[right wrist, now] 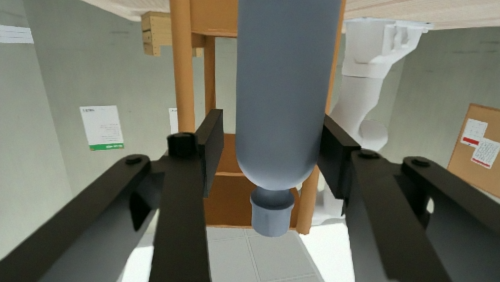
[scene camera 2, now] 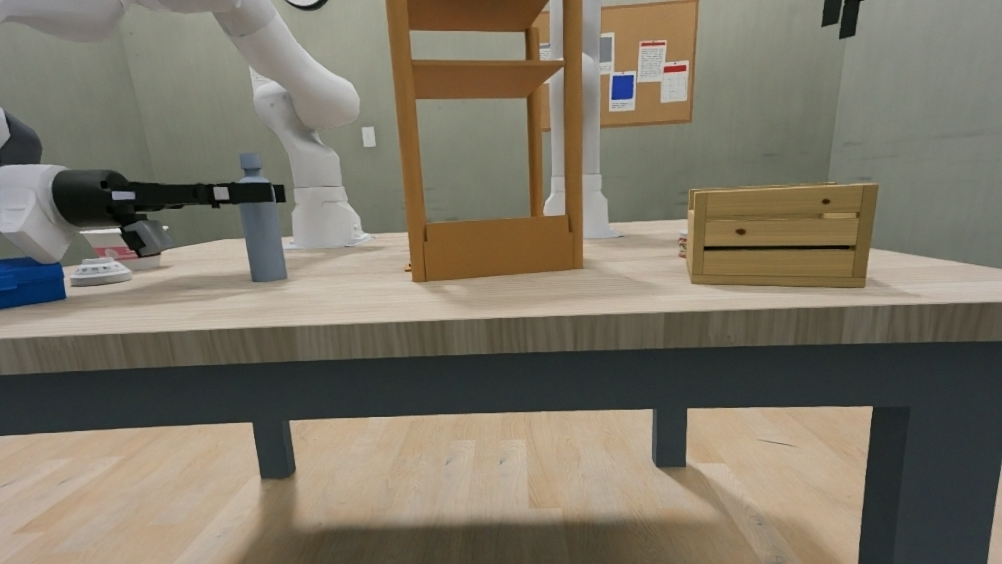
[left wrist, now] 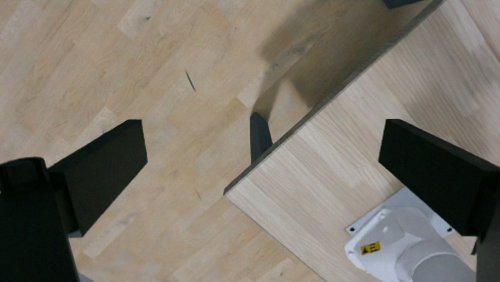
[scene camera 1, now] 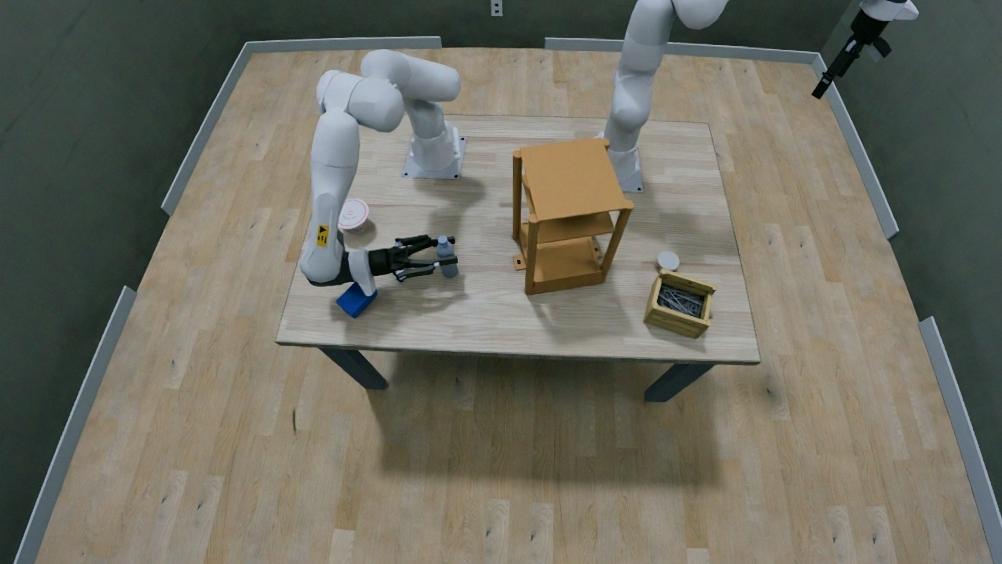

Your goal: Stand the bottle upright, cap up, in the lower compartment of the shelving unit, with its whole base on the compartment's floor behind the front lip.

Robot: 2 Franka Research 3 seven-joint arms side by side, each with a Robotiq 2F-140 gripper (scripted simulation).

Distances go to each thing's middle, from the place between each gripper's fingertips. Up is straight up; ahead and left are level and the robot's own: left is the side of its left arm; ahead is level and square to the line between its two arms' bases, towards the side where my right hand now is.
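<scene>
The blue-grey bottle (scene camera 2: 260, 221) has my right hand 10 mm above it. The blue box (scene camera 1: 353, 300) is 130 mm ahead of my right hand, 260 mm to the right of it and 100 mm below it. As for the orange-brown shelving unit (scene camera 2: 479, 248), it is 80 mm behind my right hand, 330 mm to the left of it and 70 mm above it.
The orange-brown shelving unit is 730 mm to the right of my left hand (scene camera 1: 827, 85), 410 mm ahead of my left hand and 220 mm below my left hand. The blue-grey bottle is 1060 mm to the right of my left hand, 490 mm ahead of it and 290 mm below it.
</scene>
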